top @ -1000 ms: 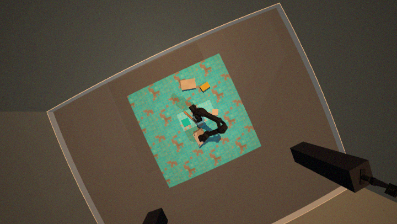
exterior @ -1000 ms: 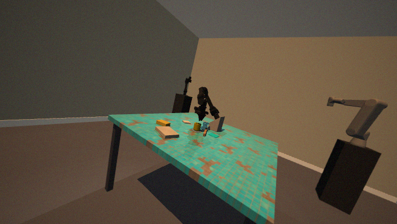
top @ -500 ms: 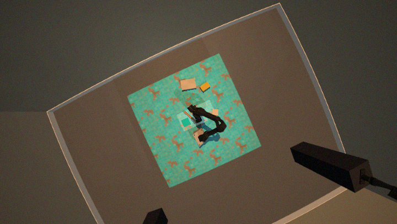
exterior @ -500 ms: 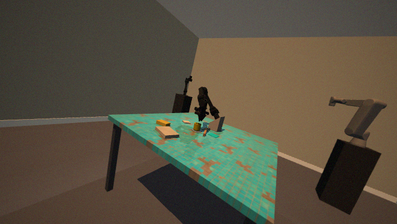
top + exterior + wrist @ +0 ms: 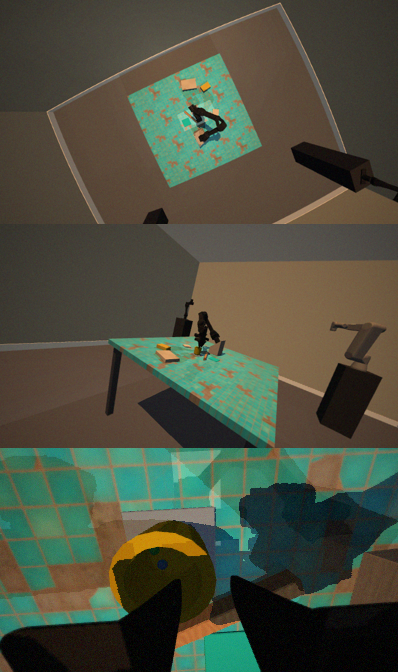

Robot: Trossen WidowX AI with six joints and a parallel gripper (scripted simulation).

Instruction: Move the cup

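Right now my gripper tip is 4 cm above the yellow cup and 2 cm short of it. Also, from my gripper tip: blue marble 6 cm below, 4 cm ahead, 1 cm to the left; then flat teal square 16 cm to the left, 8 cm below, 5 cm behind; then orange block 26 cm ahead, 23 cm to the right, 6 cm below.
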